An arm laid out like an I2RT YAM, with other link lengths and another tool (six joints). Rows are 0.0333 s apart.
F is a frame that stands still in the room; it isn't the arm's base.
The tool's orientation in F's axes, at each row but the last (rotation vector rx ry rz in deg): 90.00, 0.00, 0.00; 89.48, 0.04, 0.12; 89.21, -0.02, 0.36; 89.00, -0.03, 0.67; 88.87, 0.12, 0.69; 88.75, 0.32, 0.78; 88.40, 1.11, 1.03; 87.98, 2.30, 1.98; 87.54, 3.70, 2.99; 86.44, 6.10, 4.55
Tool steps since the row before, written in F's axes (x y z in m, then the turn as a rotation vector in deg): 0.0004, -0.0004, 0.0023, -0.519, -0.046, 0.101; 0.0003, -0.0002, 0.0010, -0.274, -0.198, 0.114; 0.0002, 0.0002, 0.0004, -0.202, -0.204, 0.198; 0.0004, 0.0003, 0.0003, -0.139, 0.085, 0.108; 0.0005, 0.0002, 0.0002, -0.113, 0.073, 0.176; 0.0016, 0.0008, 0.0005, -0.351, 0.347, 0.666; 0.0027, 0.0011, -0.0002, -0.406, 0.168, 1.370; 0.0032, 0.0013, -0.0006, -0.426, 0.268, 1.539; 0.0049, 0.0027, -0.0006, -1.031, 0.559, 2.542; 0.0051, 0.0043, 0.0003, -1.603, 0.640, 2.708
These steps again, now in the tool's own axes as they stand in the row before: 0.0004, 0.0023, 0.0004, -0.519, 0.101, 0.046; 0.0003, 0.0010, 0.0002, -0.274, 0.112, 0.199; 0.0002, 0.0004, -0.0002, -0.202, 0.196, 0.206; 0.0004, 0.0003, -0.0003, -0.138, 0.111, -0.084; 0.0005, 0.0002, -0.0002, -0.111, 0.178, -0.071; 0.0016, 0.0005, -0.0008, -0.343, 0.675, -0.337; 0.0027, -0.0002, -0.0010, -0.404, 1.374, -0.139; 0.0033, -0.0005, -0.0012, -0.420, 1.546, -0.234; 0.0051, -0.0005, -0.0023, -1.011, 2.557, -0.528; 0.0056, 0.0006, -0.0036, -1.572, 2.720, -0.666
